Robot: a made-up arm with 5 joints.
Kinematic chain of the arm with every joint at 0, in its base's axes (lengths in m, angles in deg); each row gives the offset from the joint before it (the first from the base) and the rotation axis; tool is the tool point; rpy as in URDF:
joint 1: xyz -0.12 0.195 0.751 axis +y
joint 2: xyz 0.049 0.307 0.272 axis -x
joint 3: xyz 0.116 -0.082 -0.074 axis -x
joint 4: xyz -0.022 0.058 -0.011 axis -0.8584 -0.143 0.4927
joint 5: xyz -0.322 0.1 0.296 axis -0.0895 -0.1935 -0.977
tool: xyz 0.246 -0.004 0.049 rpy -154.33 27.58 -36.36
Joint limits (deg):
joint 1: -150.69..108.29
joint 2: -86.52..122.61
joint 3: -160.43..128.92
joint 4: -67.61..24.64
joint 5: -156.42..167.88
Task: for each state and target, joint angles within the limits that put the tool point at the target. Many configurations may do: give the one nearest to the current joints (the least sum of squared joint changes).
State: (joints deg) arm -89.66 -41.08 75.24 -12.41 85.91
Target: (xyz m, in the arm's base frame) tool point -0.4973 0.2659 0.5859
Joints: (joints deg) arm -96.57 -70.64 51.06 -40.10 67.64
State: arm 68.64 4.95 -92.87 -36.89 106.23
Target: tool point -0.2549 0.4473 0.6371
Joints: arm 33.28 -24.81 -119.97 -44.97 48.91
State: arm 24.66 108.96 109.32 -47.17 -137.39
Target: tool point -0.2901 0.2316 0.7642
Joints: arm 63.97 119.59 78.56 -67.61 -121.21
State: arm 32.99 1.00 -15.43 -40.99 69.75
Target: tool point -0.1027 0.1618 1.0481
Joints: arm 30.30 -24.93 1.24 -67.61 60.00
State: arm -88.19 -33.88 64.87 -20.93 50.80
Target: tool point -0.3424 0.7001 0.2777
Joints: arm -134.68 -28.88 78.96 -9.92 88.10
